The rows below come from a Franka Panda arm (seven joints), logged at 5 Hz.
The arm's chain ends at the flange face. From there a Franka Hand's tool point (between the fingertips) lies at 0.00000 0.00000 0.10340 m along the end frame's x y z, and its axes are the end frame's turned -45 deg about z.
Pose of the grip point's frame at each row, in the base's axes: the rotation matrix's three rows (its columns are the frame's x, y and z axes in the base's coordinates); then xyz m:
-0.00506 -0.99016 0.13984; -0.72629 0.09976 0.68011; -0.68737 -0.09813 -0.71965; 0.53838 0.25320 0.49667
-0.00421 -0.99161 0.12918; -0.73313 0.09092 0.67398; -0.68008 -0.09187 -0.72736; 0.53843 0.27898 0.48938
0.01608 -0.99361 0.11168; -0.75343 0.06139 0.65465; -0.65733 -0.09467 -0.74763; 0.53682 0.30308 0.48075
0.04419 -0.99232 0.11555; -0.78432 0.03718 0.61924; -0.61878 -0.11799 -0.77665; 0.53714 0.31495 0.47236
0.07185 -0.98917 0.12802; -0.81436 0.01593 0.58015; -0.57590 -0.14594 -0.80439; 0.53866 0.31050 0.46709
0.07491 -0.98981 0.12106; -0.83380 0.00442 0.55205; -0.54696 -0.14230 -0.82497; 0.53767 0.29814 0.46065
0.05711 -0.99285 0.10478; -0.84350 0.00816 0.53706; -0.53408 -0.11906 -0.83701; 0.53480 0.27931 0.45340
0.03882 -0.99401 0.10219; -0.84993 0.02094 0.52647; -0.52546 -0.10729 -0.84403; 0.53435 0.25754 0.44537
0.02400 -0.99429 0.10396; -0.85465 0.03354 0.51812; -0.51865 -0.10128 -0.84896; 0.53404 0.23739 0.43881
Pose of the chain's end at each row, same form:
-0.70373 -0.69657 0.13984; -0.44302 0.58411 0.68011; -0.55543 0.41666 -0.71965; 0.52392 0.18288 0.57108
-0.70415 -0.69820 0.12918; -0.45411 0.58269 0.67398; -0.54585 0.41593 -0.72736; 0.52507 0.20929 0.56459
-0.69122 -0.71396 0.11168; -0.48935 0.57616 0.65465; -0.53174 0.39786 -0.74763; 0.52527 0.23539 0.55805
-0.67043 -0.73292 0.11555; -0.52831 0.58089 0.61924; -0.52098 0.35411 -0.77665; 0.52519 0.25092 0.55267
-0.64864 -0.75025 0.12802; -0.56458 0.58710 0.58015; -0.51042 0.30403 -0.80439; 0.52542 0.25051 0.55026
-0.64693 -0.75287 0.12106; -0.58646 0.59271 0.55205; -0.48738 0.28614 -0.82497; 0.52515 0.24106 0.54595
-0.66167 -0.74243 0.10478; -0.59067 0.60221 0.53706; -0.46184 0.29346 -0.83701; 0.52397 0.22378 0.53995
-0.67542 -0.73032 0.10219; -0.58618 0.61580 0.52647; -0.44742 0.29569 -0.84403; 0.52378 0.20310 0.53264
-0.68610 -0.72004 0.10396; -0.58061 0.62805 0.51812; -0.43836 0.29513 -0.84896; 0.52329 0.18382 0.52659

